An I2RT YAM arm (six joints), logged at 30 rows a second.
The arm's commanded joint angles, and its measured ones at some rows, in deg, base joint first. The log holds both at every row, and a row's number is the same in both.
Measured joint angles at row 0:
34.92 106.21 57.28 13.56 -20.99 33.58
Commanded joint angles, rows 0 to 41:
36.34 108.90 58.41 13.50 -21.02 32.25
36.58 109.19 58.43 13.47 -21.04 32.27
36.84 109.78 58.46 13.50 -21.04 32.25
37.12 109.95 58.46 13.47 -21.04 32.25
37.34 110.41 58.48 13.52 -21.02 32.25
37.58 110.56 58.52 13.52 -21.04 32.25
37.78 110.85 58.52 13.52 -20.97 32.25
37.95 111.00 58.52 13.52 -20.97 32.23
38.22 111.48 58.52 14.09 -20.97 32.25
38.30 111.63 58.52 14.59 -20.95 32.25
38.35 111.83 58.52 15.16 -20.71 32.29
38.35 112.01 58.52 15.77 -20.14 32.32
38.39 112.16 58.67 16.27 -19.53 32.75
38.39 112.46 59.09 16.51 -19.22 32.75
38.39 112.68 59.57 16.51 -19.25 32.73
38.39 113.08 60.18 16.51 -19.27 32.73
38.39 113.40 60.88 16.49 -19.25 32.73
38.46 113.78 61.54 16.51 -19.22 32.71
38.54 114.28 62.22 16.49 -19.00 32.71
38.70 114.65 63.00 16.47 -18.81 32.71
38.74 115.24 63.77 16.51 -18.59 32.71
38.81 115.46 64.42 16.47 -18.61 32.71
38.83 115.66 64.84 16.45 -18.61 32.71
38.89 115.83 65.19 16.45 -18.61 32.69
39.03 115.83 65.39 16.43 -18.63 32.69
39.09 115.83 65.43 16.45 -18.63 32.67
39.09 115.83 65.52 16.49 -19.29 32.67
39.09 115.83 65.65 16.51 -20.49 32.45
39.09 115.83 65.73 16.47 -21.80 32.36
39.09 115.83 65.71 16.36 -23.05 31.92
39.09 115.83 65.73 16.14 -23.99 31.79
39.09 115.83 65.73 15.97 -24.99 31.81
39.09 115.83 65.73 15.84 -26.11 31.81
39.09 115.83 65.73 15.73 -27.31 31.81
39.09 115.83 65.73 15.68 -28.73 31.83
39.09 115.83 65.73 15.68 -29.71 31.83
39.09 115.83 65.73 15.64 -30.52 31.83
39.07 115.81 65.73 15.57 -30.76 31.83
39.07 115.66 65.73 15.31 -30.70 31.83
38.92 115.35 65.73 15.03 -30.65 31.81
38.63 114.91 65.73 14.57 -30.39 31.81
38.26 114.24 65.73 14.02 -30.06 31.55
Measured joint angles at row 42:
38.48 114.98 64.69 14.66 -28.56 32.56
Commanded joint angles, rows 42 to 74:
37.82 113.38 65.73 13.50 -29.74 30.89
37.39 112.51 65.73 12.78 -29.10 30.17
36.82 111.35 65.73 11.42 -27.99 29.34
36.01 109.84 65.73 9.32 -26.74 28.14
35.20 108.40 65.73 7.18 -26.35 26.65
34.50 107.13 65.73 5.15 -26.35 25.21
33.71 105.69 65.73 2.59 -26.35 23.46
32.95 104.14 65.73 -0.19 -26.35 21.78
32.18 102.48 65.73 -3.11 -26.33 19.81
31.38 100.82 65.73 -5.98 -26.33 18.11
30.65 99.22 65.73 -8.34 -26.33 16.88
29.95 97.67 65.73 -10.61 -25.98 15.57
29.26 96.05 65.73 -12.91 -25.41 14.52
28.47 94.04 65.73 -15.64 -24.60 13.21
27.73 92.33 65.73 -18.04 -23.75 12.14
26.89 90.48 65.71 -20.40 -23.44 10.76
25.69 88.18 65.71 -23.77 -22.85 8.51
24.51 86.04 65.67 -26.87 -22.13 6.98
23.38 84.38 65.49 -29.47 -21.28 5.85
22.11 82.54 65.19 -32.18 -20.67 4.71
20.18 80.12 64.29 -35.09 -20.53 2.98
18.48 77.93 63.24 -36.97 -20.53 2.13
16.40 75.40 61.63 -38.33 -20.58 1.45
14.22 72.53 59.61 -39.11 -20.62 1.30
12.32 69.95 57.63 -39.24 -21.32 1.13
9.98 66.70 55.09 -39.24 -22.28 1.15
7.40 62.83 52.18 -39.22 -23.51 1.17
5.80 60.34 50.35 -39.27 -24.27 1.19
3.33 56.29 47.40 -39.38 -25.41 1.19
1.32 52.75 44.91 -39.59 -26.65 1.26
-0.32 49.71 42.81 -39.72 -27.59 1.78
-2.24 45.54 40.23 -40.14 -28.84 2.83
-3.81 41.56 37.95 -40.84 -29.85 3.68
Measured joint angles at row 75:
-0.78 48.18 42.17 -40.16 -25.17 3.07
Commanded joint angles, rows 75 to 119:
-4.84 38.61 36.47 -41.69 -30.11 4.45
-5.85 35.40 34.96 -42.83 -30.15 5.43
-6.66 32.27 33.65 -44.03 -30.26 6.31
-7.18 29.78 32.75 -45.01 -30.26 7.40
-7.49 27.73 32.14 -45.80 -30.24 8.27
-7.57 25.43 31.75 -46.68 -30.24 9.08
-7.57 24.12 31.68 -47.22 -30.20 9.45
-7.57 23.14 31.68 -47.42 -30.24 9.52
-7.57 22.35 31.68 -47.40 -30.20 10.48
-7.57 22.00 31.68 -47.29 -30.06 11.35
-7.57 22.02 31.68 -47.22 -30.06 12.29
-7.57 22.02 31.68 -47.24 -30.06 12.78
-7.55 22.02 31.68 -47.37 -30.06 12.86
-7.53 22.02 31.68 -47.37 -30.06 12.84
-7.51 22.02 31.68 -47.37 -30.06 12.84
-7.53 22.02 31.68 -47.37 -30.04 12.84
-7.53 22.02 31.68 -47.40 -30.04 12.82
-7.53 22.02 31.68 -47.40 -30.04 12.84
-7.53 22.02 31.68 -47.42 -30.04 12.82
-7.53 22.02 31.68 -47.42 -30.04 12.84
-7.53 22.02 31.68 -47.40 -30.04 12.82
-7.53 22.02 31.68 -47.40 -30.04 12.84
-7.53 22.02 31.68 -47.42 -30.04 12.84
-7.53 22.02 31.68 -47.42 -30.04 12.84
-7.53 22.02 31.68 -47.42 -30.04 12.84
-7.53 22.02 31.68 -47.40 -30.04 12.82
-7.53 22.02 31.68 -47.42 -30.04 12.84
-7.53 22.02 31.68 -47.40 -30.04 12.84
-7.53 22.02 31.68 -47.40 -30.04 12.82
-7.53 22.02 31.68 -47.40 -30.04 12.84
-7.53 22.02 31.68 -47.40 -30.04 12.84
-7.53 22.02 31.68 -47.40 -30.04 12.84
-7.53 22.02 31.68 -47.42 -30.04 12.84
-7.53 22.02 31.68 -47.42 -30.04 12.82
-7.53 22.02 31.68 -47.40 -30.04 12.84
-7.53 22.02 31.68 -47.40 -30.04 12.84
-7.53 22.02 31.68 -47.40 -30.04 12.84
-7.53 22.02 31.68 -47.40 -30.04 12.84
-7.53 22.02 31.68 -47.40 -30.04 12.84
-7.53 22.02 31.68 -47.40 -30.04 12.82
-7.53 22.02 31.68 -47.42 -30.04 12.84
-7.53 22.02 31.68 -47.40 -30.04 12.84
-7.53 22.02 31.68 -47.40 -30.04 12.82
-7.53 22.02 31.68 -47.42 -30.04 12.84
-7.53 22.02 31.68 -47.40 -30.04 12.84
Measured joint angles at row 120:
-7.07 22.33 32.01 -47.35 -29.19 12.01
